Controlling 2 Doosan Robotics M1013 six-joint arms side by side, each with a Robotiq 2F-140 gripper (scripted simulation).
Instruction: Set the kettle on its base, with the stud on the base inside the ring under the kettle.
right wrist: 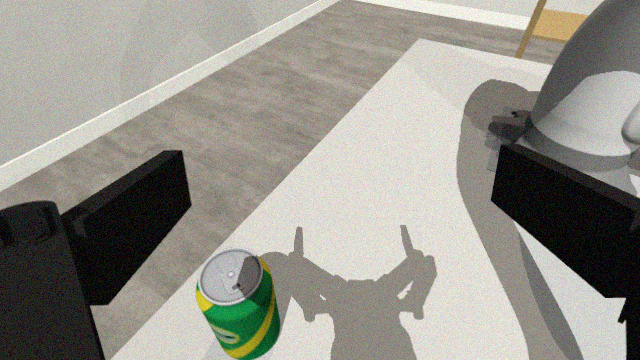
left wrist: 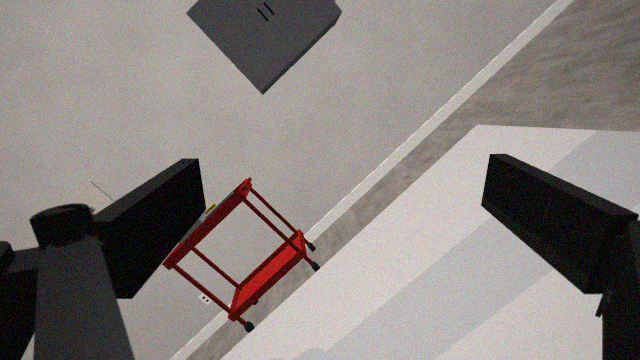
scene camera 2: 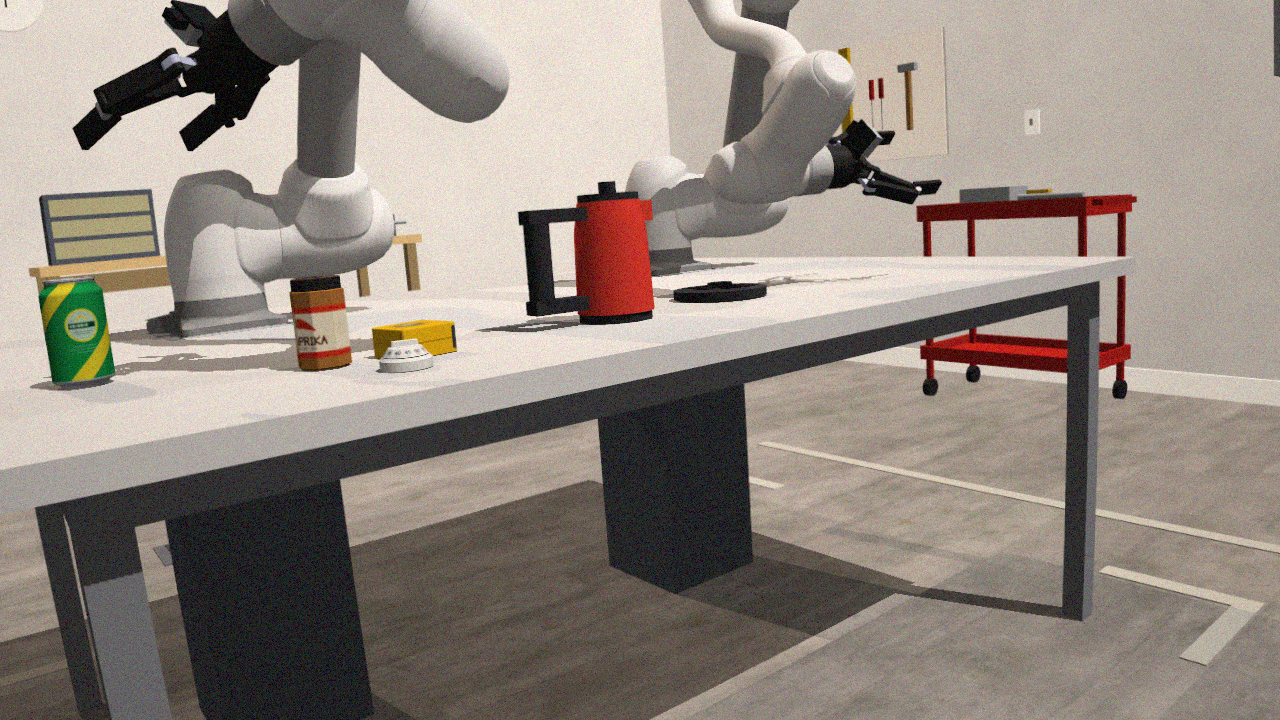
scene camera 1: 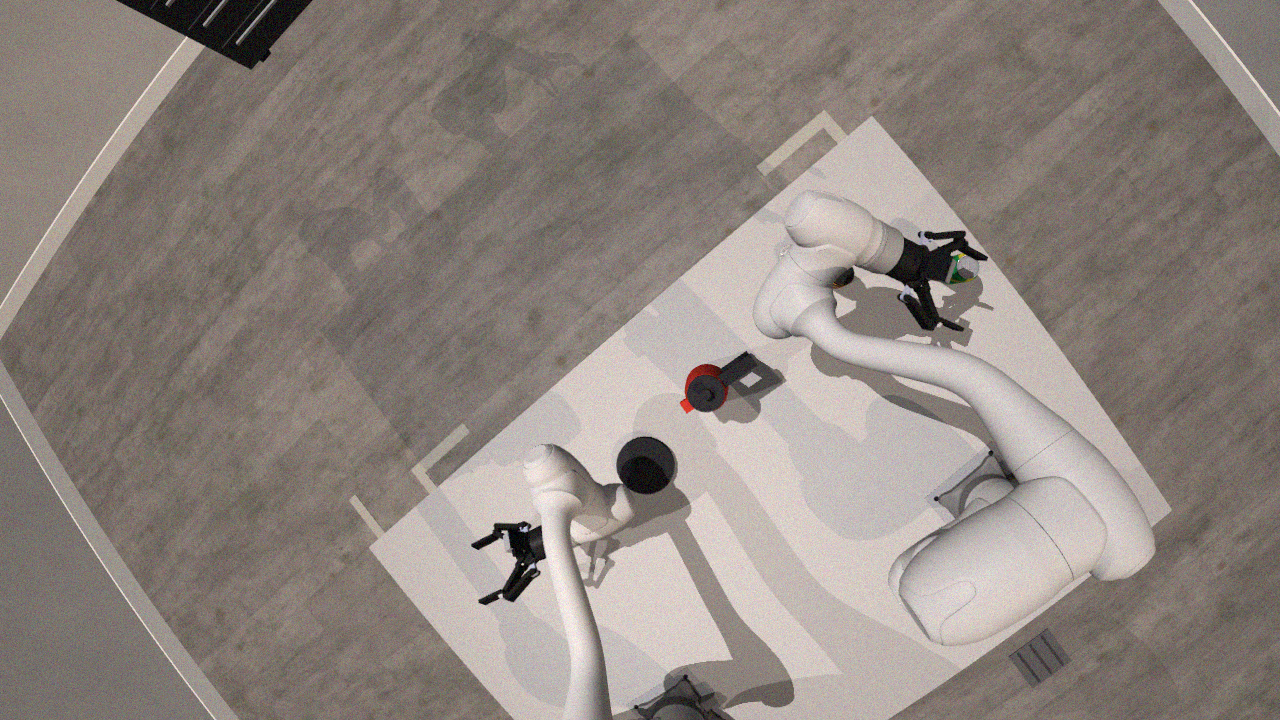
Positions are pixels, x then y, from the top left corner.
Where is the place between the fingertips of my left gripper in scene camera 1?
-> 478,573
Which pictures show the yellow box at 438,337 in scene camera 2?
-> Scene camera 2 only.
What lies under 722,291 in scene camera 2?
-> A round black base.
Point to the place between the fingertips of my left gripper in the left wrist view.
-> At 343,182
